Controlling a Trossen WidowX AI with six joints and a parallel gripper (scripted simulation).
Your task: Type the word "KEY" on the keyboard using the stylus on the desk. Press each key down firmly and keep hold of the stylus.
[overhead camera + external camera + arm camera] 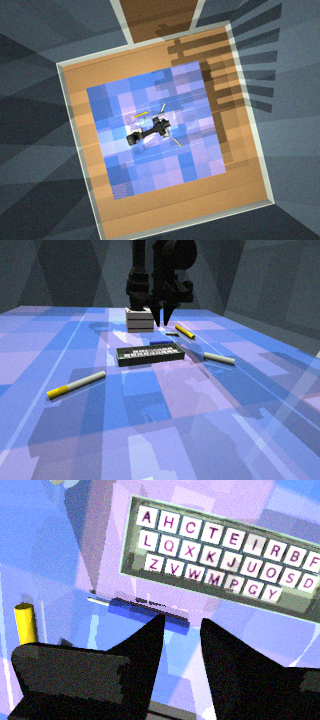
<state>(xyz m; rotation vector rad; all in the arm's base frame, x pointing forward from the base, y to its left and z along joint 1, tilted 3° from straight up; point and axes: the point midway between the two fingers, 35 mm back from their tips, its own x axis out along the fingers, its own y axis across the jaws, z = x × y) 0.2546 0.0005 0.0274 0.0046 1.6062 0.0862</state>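
My gripper tip is now 4 cm past the blue stylus, 6 cm to the right of it and 8 cm above it. The rest, counted from my gripper tip: yellow cylinder (13 cm behind, 19 cm to the left, 8 cm below); yellow-and-white pen (11 cm ahead, 27 cm to the right, 8 cm below); white cylinder (12 cm ahead, 16 cm to the left, 8 cm below).
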